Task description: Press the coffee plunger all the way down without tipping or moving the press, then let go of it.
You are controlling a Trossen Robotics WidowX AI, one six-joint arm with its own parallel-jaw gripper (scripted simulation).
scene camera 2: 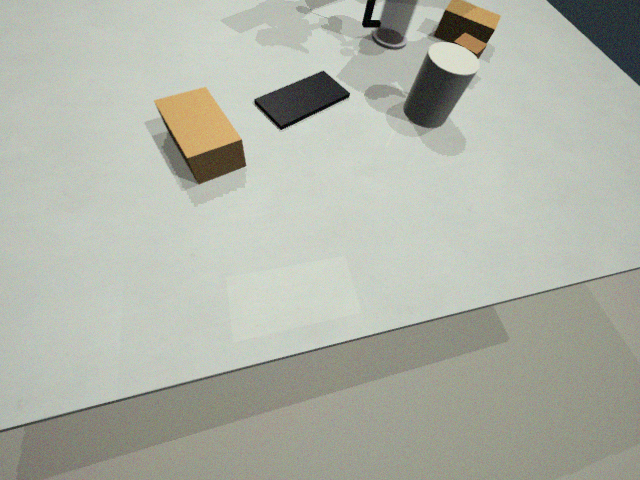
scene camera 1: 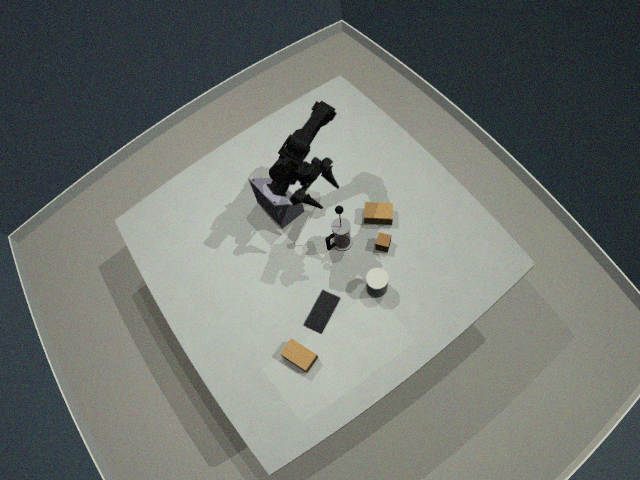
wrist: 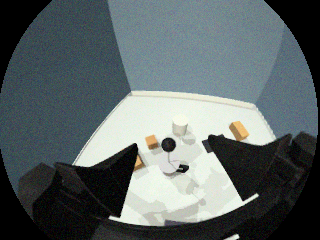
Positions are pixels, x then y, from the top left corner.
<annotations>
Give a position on a flat dark slab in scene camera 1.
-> At 326, 303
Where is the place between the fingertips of the gripper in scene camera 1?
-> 330, 198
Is the gripper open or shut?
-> Open.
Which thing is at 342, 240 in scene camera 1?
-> A coffee press.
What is the gripper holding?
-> Nothing.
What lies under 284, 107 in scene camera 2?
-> A flat dark slab.
</annotations>
